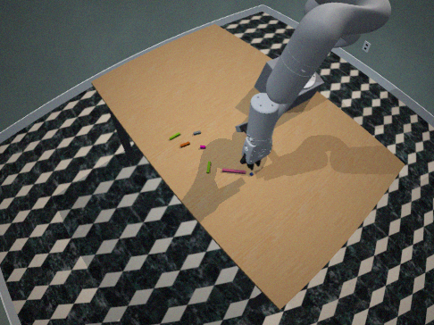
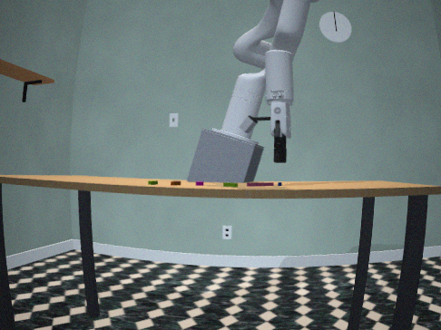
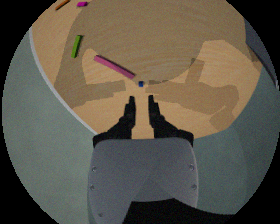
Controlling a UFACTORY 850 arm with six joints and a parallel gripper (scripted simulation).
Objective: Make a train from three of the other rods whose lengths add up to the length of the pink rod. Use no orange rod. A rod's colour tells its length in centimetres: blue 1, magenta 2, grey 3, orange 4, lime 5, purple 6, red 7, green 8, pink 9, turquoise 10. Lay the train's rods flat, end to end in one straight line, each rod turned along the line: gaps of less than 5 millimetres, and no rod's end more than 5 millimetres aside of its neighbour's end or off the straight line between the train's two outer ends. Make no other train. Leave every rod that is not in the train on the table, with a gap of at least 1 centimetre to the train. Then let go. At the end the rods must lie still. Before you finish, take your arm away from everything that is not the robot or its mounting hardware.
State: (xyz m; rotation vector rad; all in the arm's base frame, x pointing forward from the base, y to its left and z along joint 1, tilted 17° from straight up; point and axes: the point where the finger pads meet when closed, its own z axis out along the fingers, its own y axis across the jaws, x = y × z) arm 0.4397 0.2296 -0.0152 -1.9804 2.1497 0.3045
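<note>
My gripper is now 8 cm above the blue rod. Round my hand: magenta rod: 22 cm to the right, 8 cm below, 8 cm ahead; pink rod: 8 cm below, 5 cm to the right, 5 cm ahead; grey rod: 29 cm to the right, 8 cm below, 6 cm ahead.
</note>
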